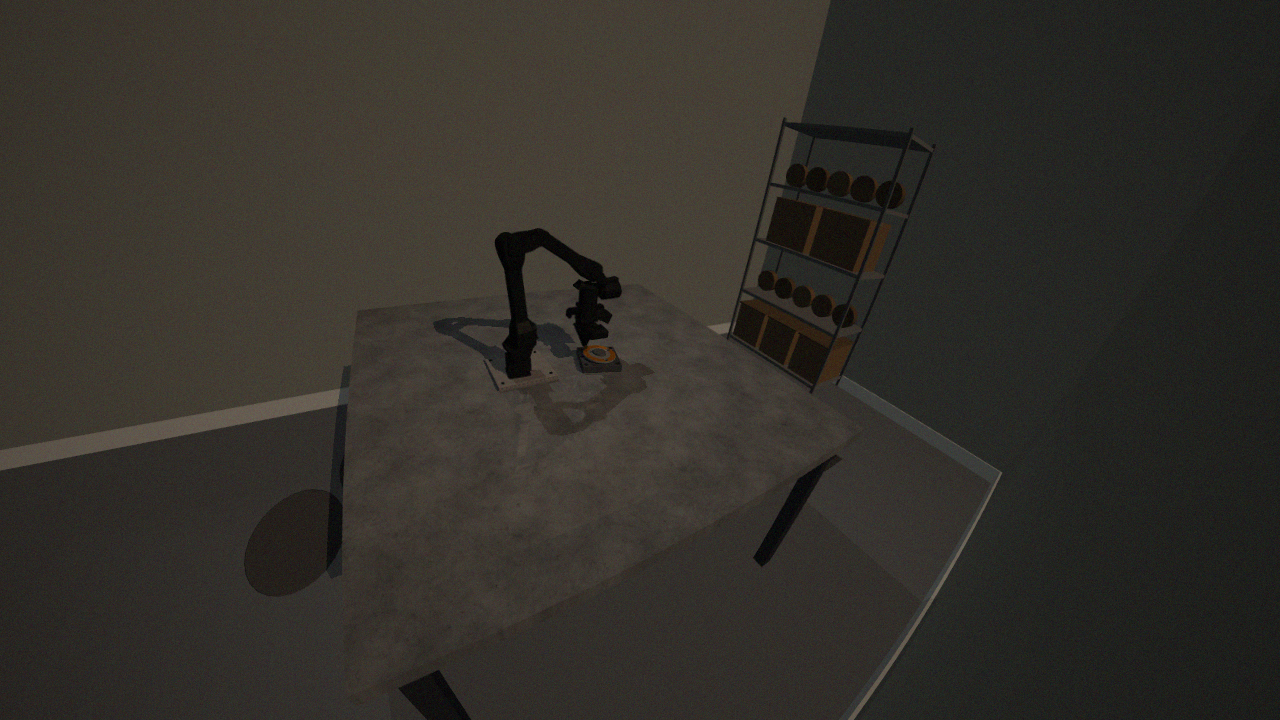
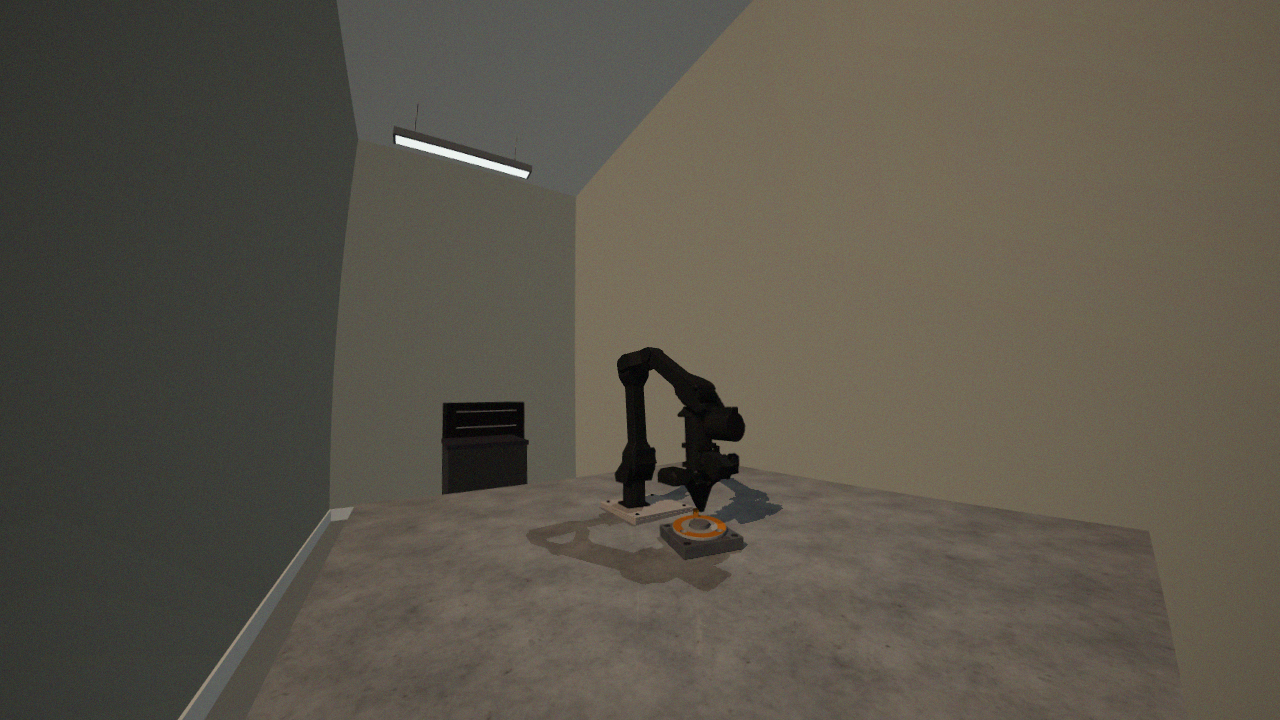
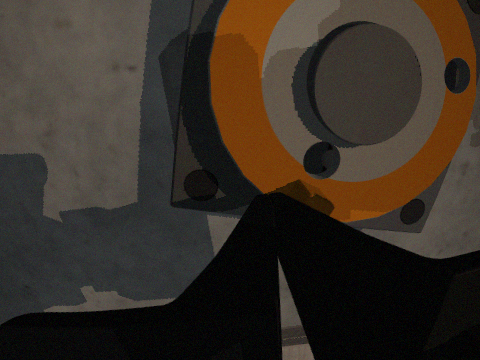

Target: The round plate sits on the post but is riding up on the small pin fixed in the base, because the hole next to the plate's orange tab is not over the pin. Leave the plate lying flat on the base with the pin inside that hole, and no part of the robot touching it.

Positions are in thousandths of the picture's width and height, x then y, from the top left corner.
Labels:
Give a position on a square grey base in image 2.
At 571, 752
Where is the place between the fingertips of my gripper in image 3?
559, 574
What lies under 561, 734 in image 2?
A round orange plate.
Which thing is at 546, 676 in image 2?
My gripper.

